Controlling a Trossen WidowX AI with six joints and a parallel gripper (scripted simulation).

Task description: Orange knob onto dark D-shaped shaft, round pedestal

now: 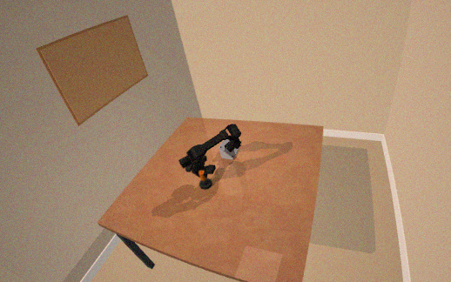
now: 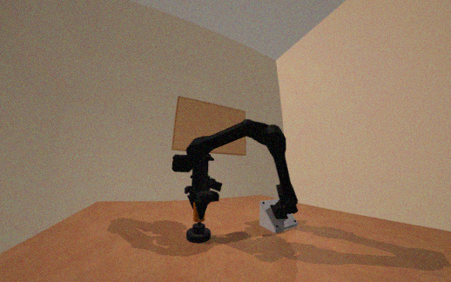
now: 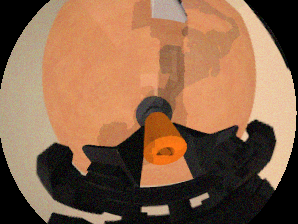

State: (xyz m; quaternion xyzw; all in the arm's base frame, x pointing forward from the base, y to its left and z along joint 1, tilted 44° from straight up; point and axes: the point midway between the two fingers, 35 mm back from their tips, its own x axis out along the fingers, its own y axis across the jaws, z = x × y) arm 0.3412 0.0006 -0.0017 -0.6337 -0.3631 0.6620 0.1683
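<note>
Right now my gripper tip is 2 cm below the orange knob. Round my gripper tip: round dark pedestal (4 cm below).
</note>
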